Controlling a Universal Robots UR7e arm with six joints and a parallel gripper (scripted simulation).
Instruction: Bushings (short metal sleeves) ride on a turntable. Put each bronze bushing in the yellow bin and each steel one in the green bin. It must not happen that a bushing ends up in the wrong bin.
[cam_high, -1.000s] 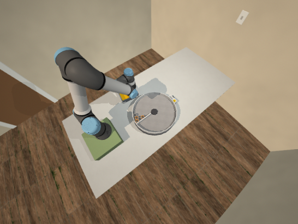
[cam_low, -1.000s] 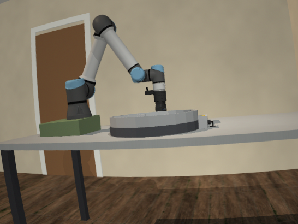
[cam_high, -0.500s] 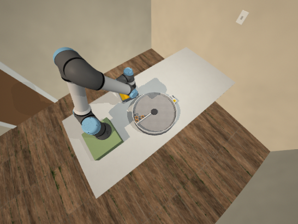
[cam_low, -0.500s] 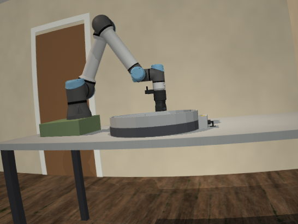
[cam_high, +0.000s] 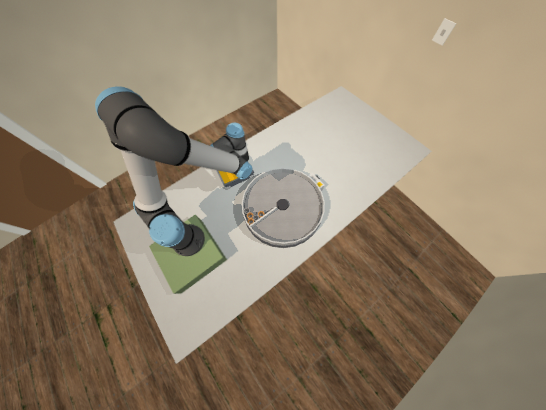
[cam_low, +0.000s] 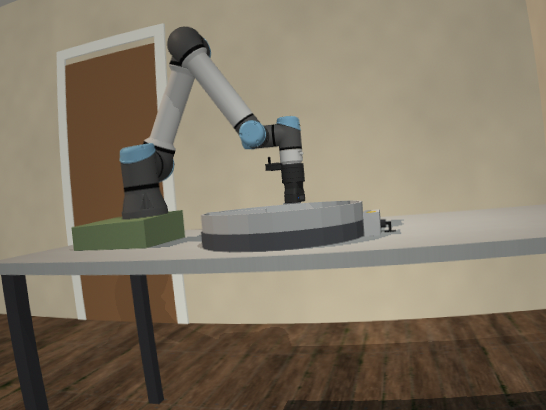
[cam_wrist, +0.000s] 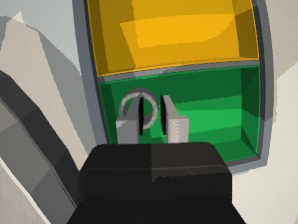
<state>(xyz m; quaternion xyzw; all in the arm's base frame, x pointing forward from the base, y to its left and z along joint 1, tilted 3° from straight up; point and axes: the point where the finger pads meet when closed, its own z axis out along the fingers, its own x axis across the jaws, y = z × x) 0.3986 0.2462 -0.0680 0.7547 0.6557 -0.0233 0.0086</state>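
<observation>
My gripper is now 3 cm past the yellow bin, 3 cm to the right of it and 1 cm above it. Also, from my hand: grey turntable: 9 cm ahead, 31 cm to the right, 2 cm above.
</observation>
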